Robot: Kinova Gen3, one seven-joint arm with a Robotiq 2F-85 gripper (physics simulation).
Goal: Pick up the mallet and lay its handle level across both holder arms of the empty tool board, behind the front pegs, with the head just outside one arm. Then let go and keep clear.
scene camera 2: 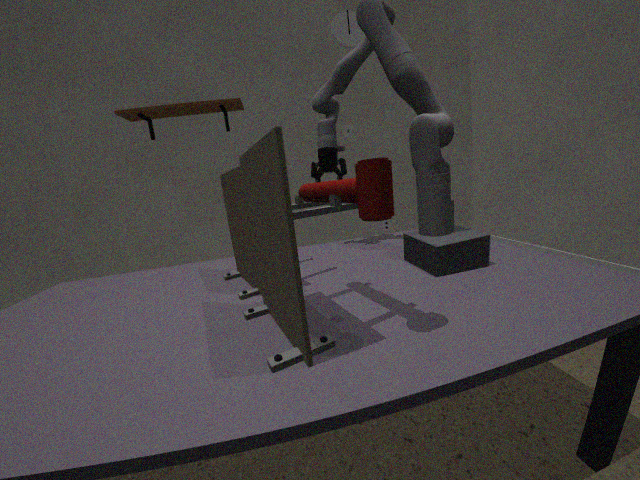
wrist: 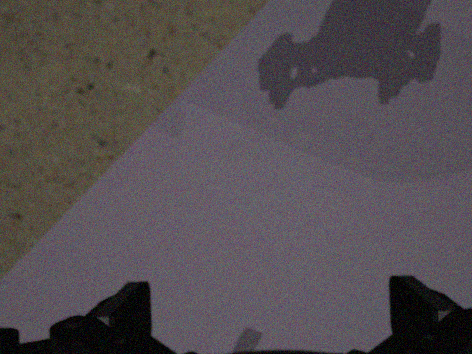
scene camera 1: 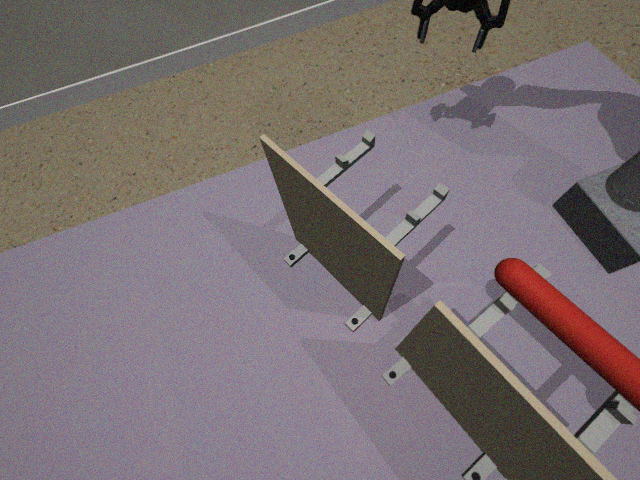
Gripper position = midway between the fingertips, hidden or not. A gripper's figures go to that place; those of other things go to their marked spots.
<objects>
My gripper [scene camera 2: 328, 187] is 1.00 m from the lens. A tool board [scene camera 2: 232, 183] is 0.71 m from the lens.
</objects>
